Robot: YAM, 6 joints.
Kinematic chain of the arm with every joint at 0, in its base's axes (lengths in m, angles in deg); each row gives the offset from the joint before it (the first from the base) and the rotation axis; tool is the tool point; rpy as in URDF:
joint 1: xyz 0 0 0.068 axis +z
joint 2: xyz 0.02 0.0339 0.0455 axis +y
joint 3: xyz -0.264 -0.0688 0 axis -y
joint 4: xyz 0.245 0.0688 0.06 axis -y
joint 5: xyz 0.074 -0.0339 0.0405 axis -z
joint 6: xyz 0.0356 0 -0.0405 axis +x
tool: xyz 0 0 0 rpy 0 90 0
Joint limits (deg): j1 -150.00..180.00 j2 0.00..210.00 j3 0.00..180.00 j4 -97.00..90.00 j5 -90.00..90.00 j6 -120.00..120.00
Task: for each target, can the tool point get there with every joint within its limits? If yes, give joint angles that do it. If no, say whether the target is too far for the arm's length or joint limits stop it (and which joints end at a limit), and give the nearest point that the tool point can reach.
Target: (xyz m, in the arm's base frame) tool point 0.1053 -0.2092 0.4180
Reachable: yes | joints -65.70 58.77 55.04 22.51 -16.11 92.77
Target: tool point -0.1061 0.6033 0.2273
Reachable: yes | joints 102.42 157.36 149.20 0.89 47.36 -76.67
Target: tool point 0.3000 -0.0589 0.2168
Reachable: yes | joints -9.16 84.74 53.24 -18.44 16.95 -32.07
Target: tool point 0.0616 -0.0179 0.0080
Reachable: yes | joints -46.93 143.98 18.19 -36.37 -66.83 -62.64
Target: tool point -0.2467 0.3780 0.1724
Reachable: yes | joints 121.01 137.17 119.75 -80.35 -27.87 0.63
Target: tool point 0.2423 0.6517 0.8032
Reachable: no: too far | nearest point 0.1596 0.4291 0.5607 | short by 0.339 m
